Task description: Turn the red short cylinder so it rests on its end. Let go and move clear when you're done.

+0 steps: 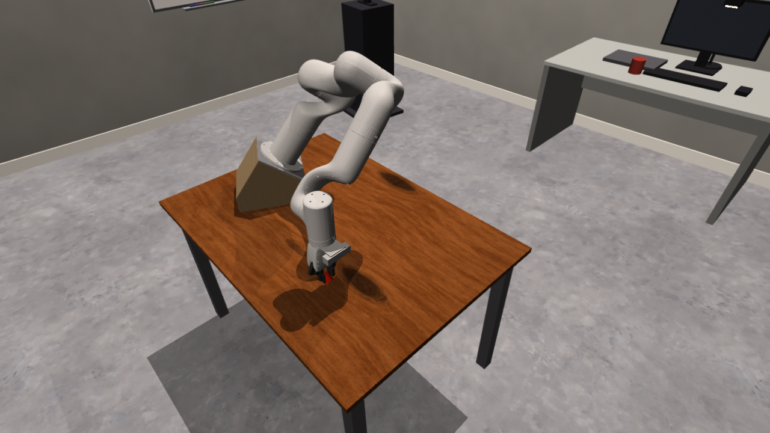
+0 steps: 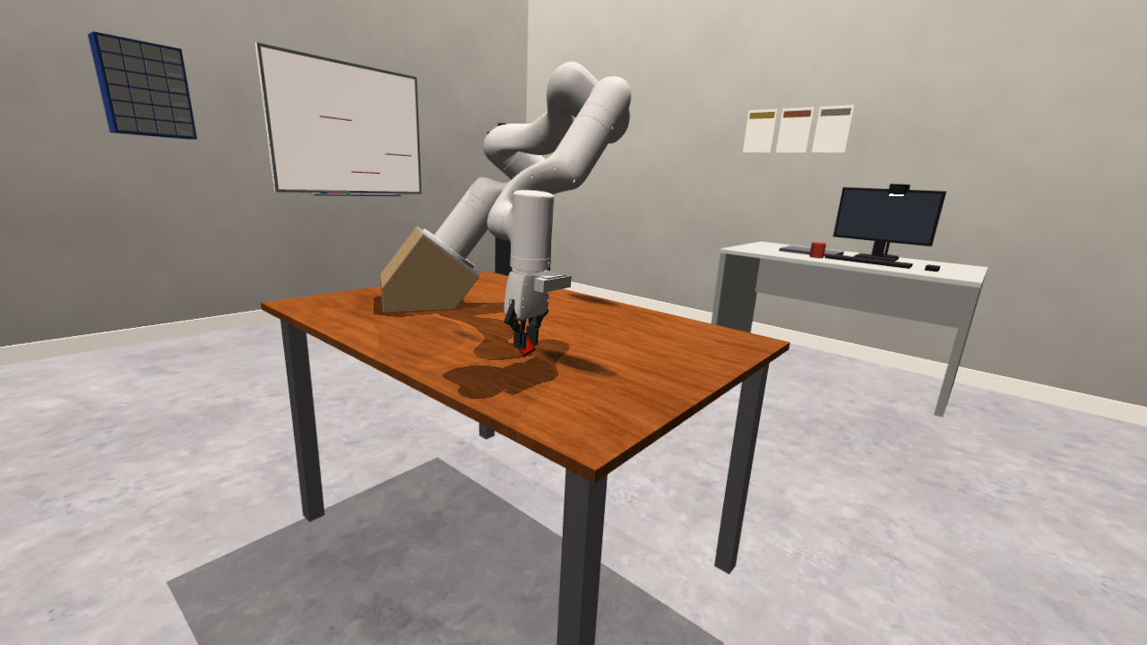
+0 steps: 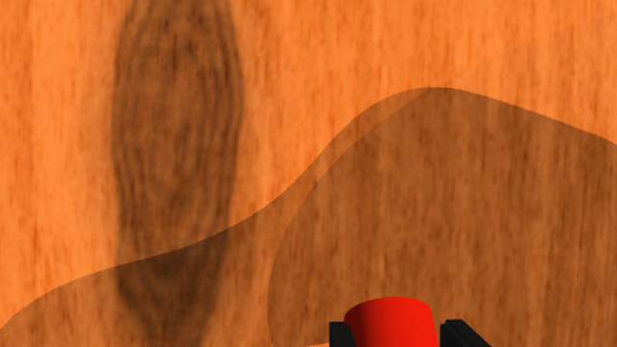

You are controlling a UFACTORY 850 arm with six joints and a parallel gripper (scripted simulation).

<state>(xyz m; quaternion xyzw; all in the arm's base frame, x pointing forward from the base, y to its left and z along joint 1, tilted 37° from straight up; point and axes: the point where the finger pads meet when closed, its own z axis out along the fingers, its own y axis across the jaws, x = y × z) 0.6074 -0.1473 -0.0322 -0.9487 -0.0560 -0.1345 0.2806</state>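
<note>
My hand is 20 mm above the red short cylinder.
</note>
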